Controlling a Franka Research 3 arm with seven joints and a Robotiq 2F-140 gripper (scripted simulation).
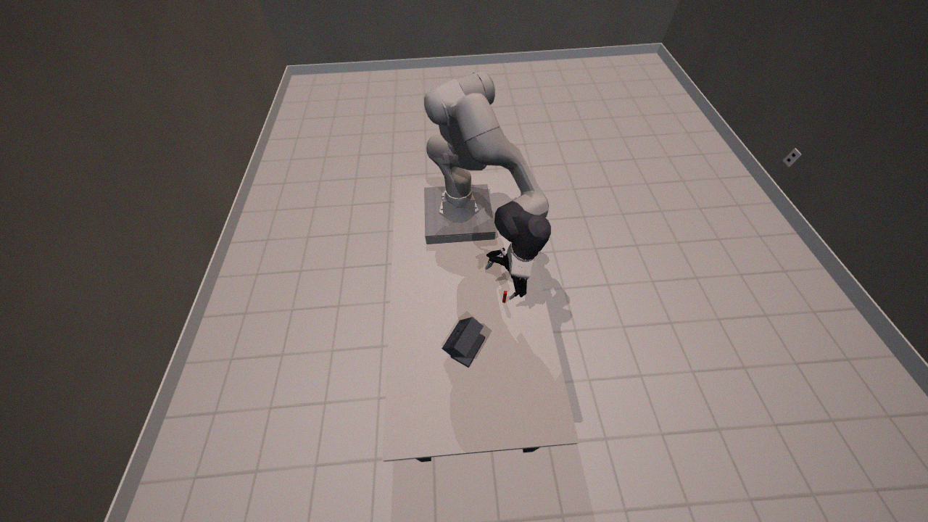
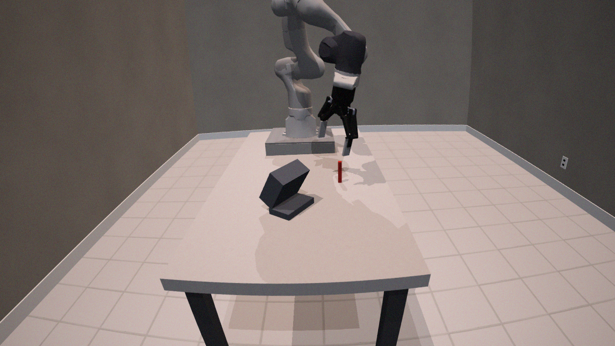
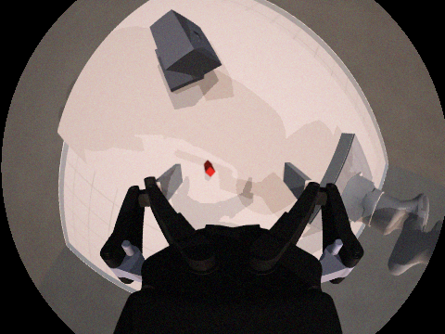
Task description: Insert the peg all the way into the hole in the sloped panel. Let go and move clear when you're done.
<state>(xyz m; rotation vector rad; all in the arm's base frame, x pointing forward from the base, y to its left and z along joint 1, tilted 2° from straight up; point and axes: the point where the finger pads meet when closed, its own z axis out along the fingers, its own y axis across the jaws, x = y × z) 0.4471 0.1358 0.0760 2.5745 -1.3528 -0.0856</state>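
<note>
My hand is 2 cm short of the red peg, 2 cm to the right of it and 10 cm above it.
</note>
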